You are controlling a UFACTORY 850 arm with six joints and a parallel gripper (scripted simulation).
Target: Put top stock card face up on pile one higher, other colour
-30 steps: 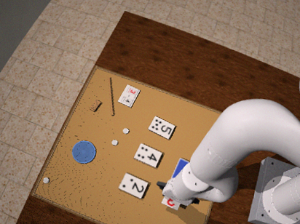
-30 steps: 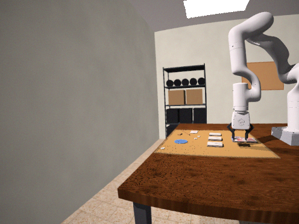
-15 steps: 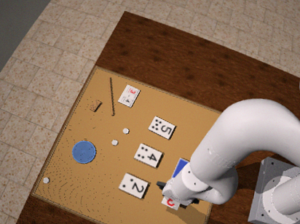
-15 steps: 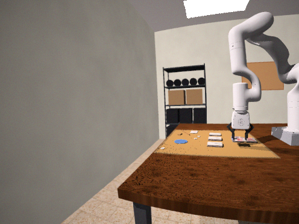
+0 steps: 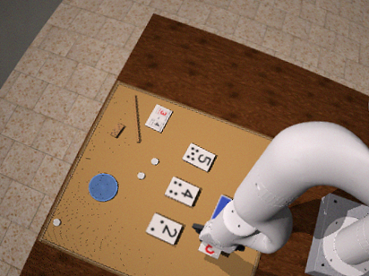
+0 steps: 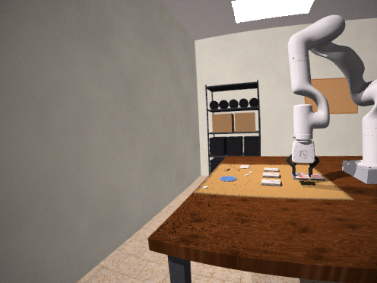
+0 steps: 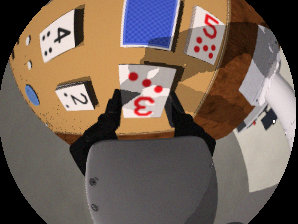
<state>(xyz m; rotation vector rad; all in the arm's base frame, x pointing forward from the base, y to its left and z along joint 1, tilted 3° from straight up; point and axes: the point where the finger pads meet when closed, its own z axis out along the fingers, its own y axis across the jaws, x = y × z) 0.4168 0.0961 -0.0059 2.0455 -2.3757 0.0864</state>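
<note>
Right now the blue-backed card is 10 mm below my hand. The rest, counted from my hand: tan card cloth (160 mm ahead, 120 mm to the right, 70 mm below).
</note>
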